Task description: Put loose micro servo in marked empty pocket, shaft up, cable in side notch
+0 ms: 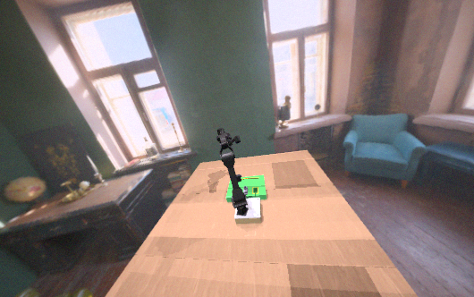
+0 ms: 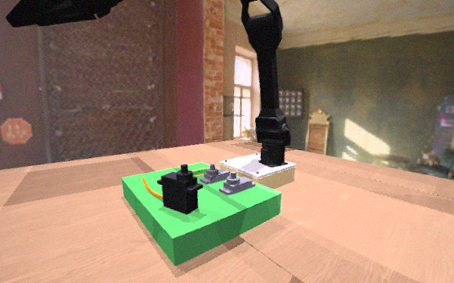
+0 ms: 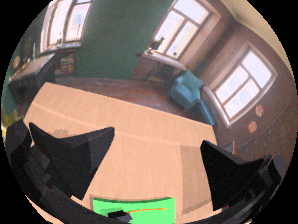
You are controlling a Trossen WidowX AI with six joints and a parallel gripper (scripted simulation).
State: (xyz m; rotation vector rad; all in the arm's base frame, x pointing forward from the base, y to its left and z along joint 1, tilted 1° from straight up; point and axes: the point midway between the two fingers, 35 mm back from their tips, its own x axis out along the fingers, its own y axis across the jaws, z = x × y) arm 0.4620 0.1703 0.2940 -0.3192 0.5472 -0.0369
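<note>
The green deck is 200 mm behind my gripper tip, 110 mm to the right of it and 300 mm below it.
</note>
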